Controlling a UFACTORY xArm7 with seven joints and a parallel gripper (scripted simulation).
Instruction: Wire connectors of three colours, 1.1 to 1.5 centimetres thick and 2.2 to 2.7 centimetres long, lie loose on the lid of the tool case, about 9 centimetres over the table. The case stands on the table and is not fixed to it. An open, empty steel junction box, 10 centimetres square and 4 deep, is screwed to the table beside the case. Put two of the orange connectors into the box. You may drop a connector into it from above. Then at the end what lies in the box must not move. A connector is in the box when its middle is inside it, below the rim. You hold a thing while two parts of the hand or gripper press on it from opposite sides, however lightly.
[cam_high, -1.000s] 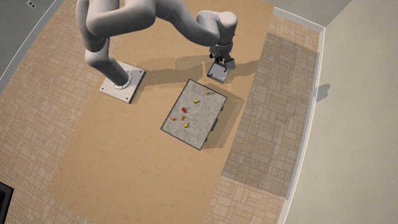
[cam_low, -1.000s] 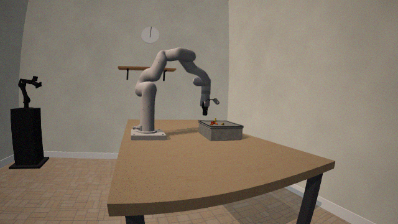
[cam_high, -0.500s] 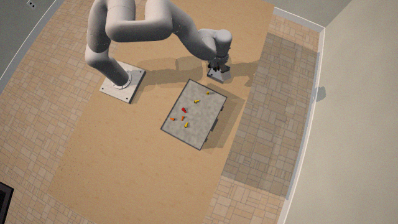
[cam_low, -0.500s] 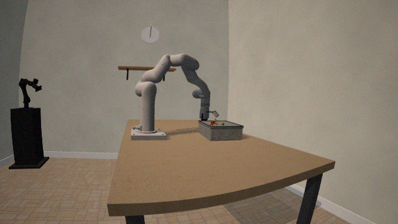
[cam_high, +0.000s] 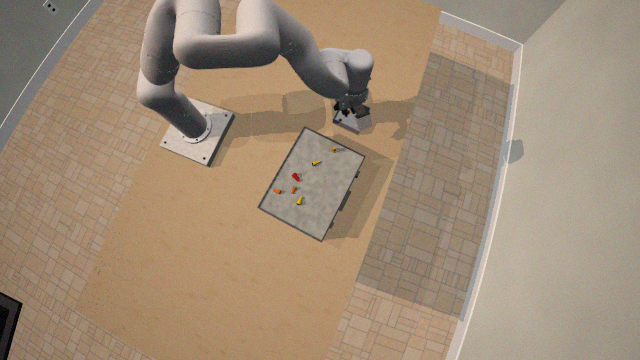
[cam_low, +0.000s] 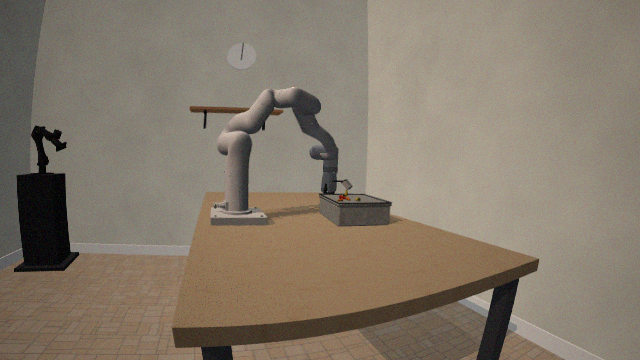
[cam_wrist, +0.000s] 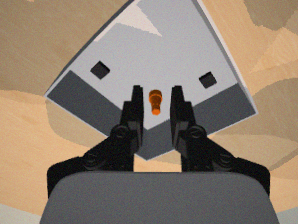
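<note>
Now: the junction box floor 30 mm below my hand, 20 mm to the right of it and 10 mm ahead of it. Also, from my hand: tool case 300 mm to the right, 60 mm behind, 30 mm above; red connector 300 mm to the right, 110 mm behind, 60 mm above.
</note>
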